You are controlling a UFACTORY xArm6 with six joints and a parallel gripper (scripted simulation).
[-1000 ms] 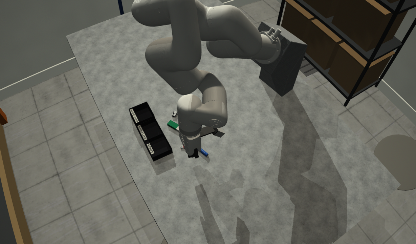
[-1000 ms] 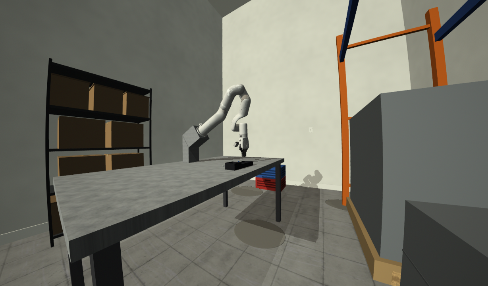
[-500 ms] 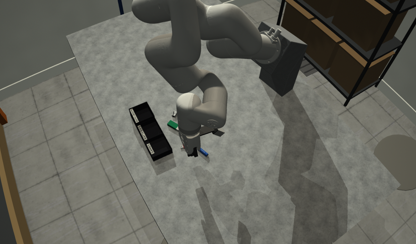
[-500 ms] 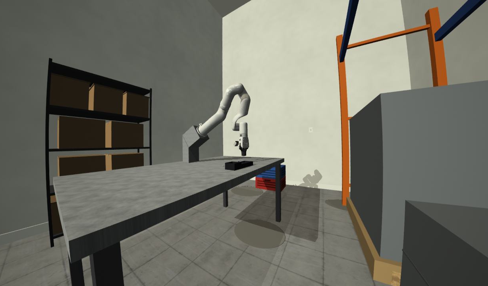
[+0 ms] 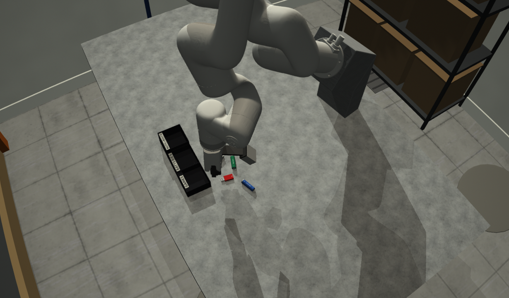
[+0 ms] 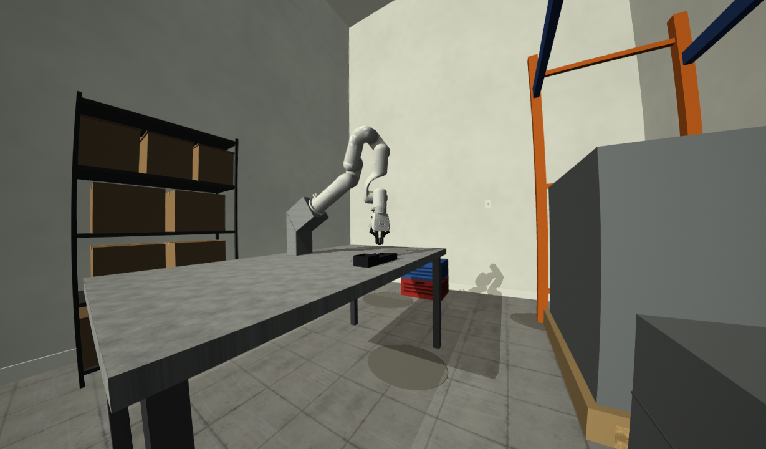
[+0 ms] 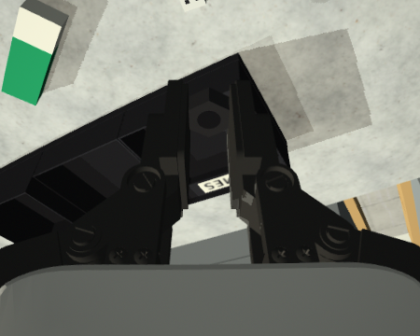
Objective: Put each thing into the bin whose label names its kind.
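The black three-compartment bin lies 70 mm ahead of my hand, 120 mm to the right of it and 70 mm below it. From my hand the other things lie so: black cube 20 mm below; red USB stick 30 mm behind, 90 mm below; green battery 80 mm behind, 50 mm to the right, 90 mm below.
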